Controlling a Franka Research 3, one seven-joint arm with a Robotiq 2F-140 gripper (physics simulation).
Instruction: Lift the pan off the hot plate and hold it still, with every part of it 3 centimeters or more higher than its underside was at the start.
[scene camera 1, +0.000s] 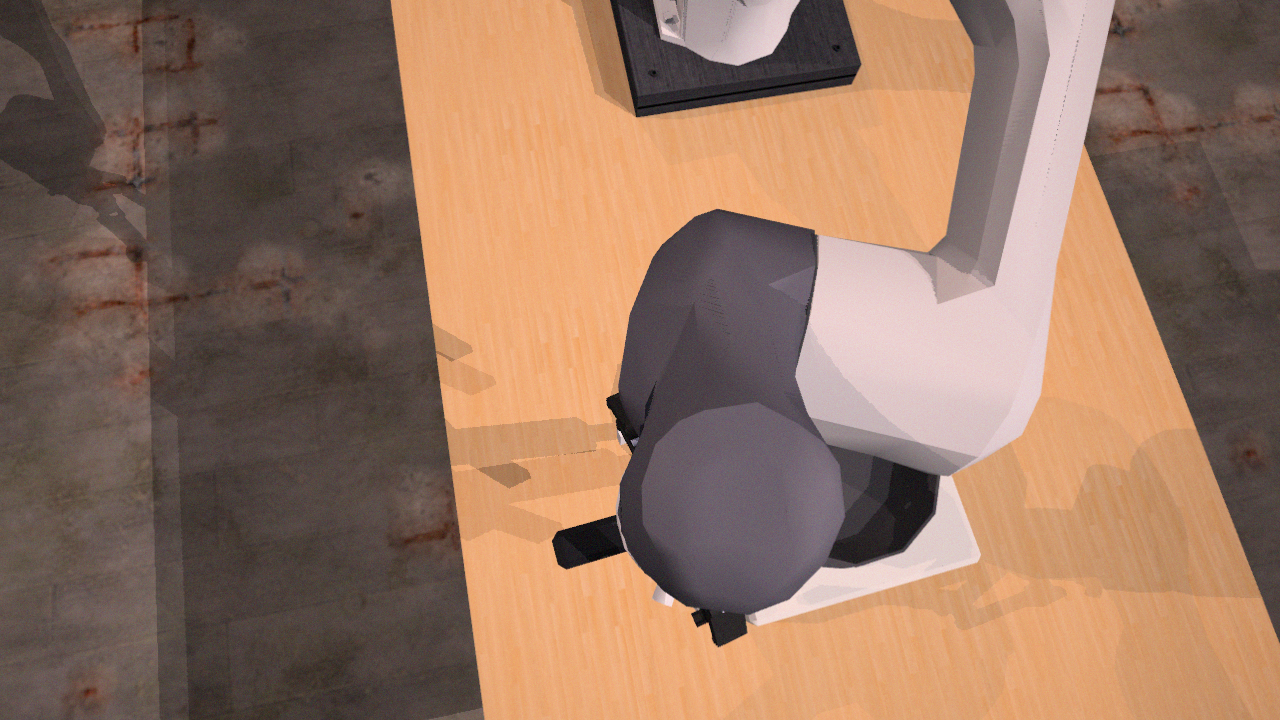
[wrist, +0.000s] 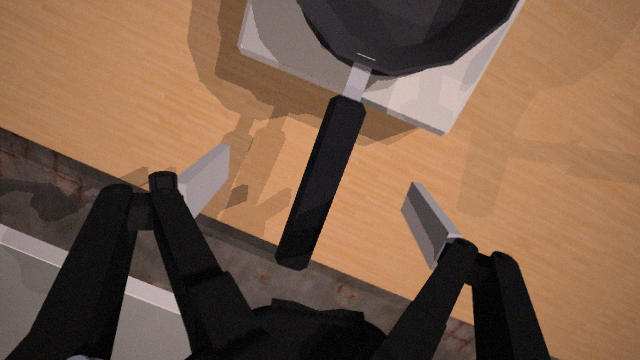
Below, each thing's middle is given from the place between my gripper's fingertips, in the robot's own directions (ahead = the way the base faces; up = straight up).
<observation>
I see the dark round pan (scene camera 1: 887, 505) 80 mm to the left of my hand and 40 mm below it. Also, from my hand: white hot plate (scene camera 1: 947, 542) 10 mm ahead, 180 mm to the left, 120 mm below.
</observation>
